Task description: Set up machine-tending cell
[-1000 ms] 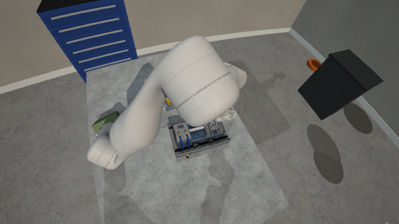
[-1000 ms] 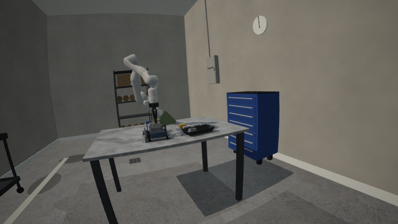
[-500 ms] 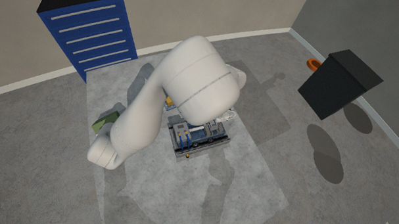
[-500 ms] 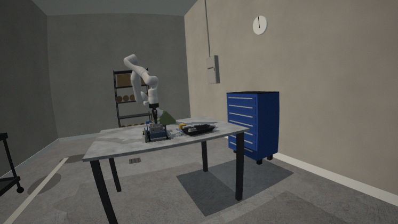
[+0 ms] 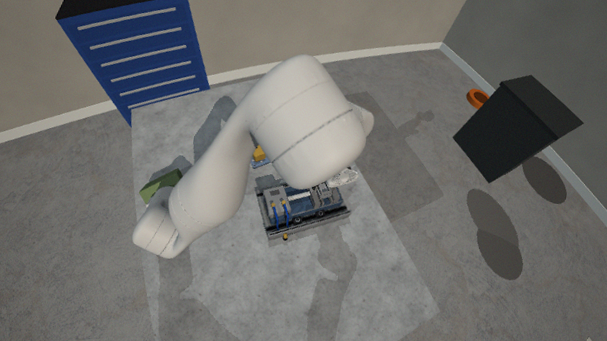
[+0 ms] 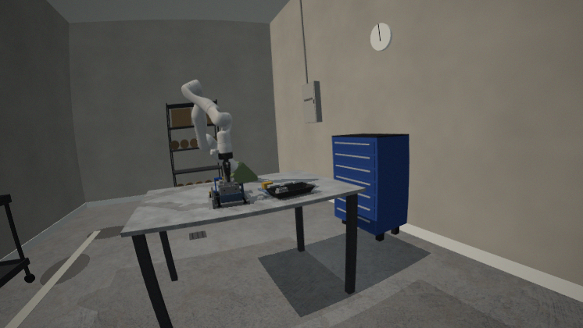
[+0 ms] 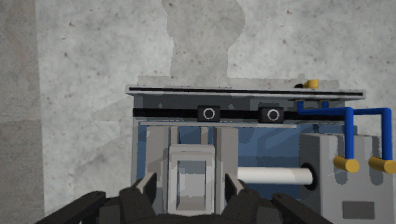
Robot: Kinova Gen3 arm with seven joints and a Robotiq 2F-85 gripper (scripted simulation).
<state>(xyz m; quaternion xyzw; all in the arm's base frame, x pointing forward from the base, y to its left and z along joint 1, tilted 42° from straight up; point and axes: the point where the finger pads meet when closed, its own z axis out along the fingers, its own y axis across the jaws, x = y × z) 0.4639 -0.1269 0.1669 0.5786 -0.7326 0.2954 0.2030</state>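
My hand is 80 mm past the white rod, 20 mm to the right of it and 50 mm above it. Also, from my hand: brass blank (110 mm behind, 280 mm to the left, 100 mm below); then vise (60 mm behind, 20 mm to the left, 80 mm below).
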